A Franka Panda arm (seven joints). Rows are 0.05 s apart.
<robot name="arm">
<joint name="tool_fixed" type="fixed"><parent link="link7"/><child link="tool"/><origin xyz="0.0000 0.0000 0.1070" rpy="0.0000 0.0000 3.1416"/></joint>
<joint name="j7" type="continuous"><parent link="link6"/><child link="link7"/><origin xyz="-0.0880 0.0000 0.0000" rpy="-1.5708 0.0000 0.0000"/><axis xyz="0 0 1"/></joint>
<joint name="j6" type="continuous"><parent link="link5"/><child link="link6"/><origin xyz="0.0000 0.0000 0.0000" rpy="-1.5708 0.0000 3.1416"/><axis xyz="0 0 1"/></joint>
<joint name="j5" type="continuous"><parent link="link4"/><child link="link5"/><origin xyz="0.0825 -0.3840 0.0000" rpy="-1.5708 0.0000 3.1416"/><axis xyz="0 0 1"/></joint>
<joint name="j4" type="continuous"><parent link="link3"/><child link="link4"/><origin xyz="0.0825 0.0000 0.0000" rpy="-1.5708 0.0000 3.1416"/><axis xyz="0 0 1"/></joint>
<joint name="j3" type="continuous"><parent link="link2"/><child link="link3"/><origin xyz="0.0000 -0.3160 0.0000" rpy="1.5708 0.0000 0.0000"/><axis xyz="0 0 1"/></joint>
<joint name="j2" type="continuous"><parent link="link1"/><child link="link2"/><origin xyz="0.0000 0.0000 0.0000" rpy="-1.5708 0.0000 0.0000"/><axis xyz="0 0 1"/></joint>
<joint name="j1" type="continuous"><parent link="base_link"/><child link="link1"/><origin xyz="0.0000 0.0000 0.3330" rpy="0.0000 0.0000 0.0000"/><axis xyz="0 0 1"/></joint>
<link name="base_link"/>
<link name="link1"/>
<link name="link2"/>
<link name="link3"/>
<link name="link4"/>
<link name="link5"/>
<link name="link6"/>
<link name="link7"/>
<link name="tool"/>
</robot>
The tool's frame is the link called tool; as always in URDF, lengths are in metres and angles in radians. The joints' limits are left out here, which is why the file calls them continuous.
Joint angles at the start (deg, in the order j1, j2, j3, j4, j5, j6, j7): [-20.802, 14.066, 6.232, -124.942, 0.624, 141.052, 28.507]
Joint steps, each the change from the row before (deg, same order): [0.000, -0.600, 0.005, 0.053, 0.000, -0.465, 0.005]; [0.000, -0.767, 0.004, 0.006, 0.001, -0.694, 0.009]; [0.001, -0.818, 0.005, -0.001, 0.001, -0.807, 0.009]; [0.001, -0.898, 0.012, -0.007, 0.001, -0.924, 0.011]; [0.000, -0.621, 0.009, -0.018, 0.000, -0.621, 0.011]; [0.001, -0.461, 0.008, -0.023, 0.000, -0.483, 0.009]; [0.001, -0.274, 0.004, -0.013, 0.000, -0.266, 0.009]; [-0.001, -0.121, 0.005, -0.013, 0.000, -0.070, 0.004]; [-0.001, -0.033, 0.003, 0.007, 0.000, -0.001, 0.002]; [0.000, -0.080, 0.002, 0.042, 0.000, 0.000, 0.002]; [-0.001, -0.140, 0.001, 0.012, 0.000, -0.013, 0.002]
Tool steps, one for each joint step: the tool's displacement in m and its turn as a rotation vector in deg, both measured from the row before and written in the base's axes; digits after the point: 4 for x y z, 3 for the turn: [0.0000, 0.0000, 0.0055, -0.103, -0.164, 0.014]; [-0.0006, 0.0002, 0.0064, -0.090, -0.054, 0.016]; [-0.0009, 0.0003, 0.0067, -0.077, 0.014, 0.021]; [-0.0012, 0.0004, 0.0072, -0.073, 0.058, 0.028]; [-0.0009, 0.0003, 0.0049, -0.052, 0.036, 0.016]; [-0.0008, 0.0003, 0.0035, -0.031, 0.057, 0.013]; [-0.0004, 0.0002, 0.0021, -0.024, 0.013, 0.003]; [-0.0001, 0.0001, 0.0010, -0.021, -0.033, 0.002]; [0.0000, 0.0000, 0.0004, -0.013, -0.037, 0.000]; [0.0002, -0.0001, 0.0011, -0.039, -0.116, -0.001]; [0.0001, 0.0000, 0.0014, -0.049, -0.130, -0.002]
